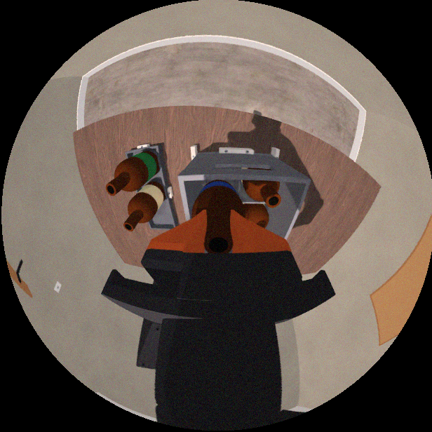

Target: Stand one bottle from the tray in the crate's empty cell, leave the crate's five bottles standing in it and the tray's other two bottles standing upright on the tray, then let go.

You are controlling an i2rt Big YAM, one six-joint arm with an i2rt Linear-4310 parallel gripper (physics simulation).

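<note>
My gripper is shut on the neck of a brown bottle with a blue label. The held bottle is over the left part of the grey crate; its lower part is hidden, so I cannot tell how deep it is or whether it touches the crate. Two brown bottles show in the crate's right part, one at the back and one nearer. The crate's other bottles are hidden behind the gripper and held bottle. On the tray at left stand a green-label bottle and a cream-label bottle, both upright.
The crate and tray stand on a brown wooden table, the tray left of the crate with a gap between them. A white handle is on the crate's far side. The arm's shadow falls behind and right of the crate. A pale floor area with a white border lies beyond the table.
</note>
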